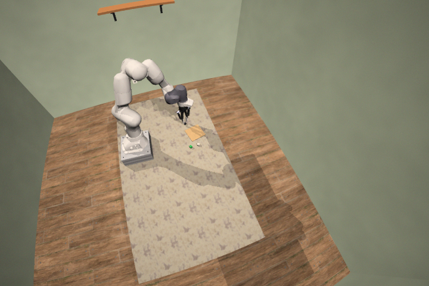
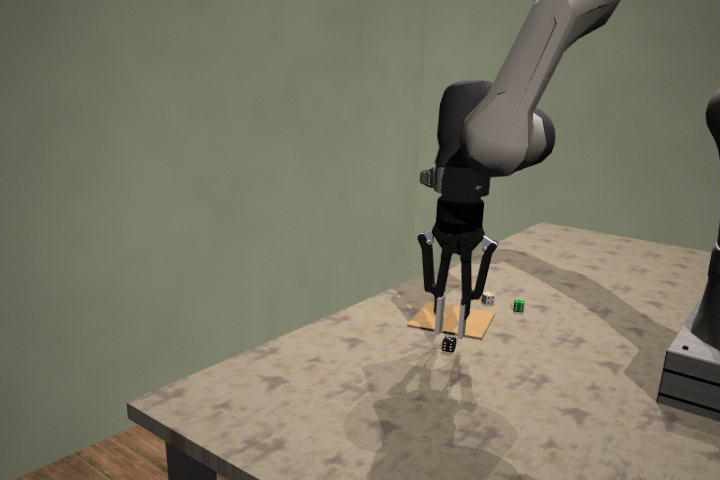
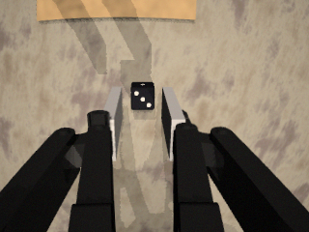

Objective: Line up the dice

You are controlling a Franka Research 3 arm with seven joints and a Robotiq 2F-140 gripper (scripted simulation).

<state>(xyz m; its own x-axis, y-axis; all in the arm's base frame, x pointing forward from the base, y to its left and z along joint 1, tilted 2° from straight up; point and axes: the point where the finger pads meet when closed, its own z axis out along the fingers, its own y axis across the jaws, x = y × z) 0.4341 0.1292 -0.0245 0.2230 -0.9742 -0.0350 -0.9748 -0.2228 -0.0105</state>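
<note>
The black die is 5 cm below my hand. The rest, counted from my hand: tan mat 5 cm ahead, 13 cm to the right, 6 cm below; green die 3 cm behind, 27 cm to the right, 5 cm below; white die 4 cm ahead, 27 cm to the right, 5 cm below.
</note>
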